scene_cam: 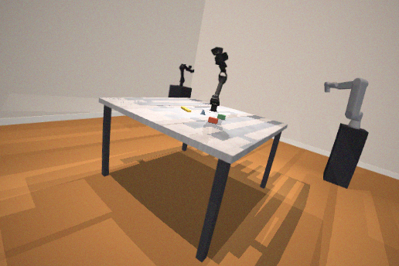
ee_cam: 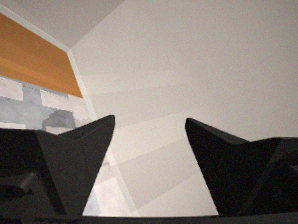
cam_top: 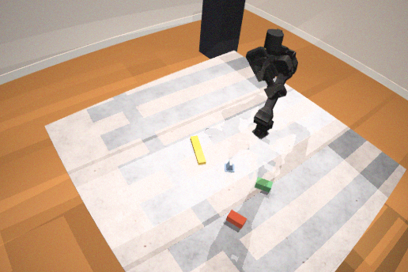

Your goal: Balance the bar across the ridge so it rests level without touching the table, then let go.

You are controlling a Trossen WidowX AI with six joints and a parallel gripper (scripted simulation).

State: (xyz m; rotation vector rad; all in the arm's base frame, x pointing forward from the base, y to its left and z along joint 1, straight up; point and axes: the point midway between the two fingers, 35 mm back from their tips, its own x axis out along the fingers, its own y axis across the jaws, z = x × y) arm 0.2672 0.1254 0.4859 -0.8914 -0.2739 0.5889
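Now: the bar 48 cm below my gripper tip, 24 cm to the right of it and 3 cm ahead of it. Also, from my gripper tip: red block: 47 cm below, 13 cm ahead, 12 cm to the left; then green block: 47 cm below, 8 cm to the left, 7 cm behind.
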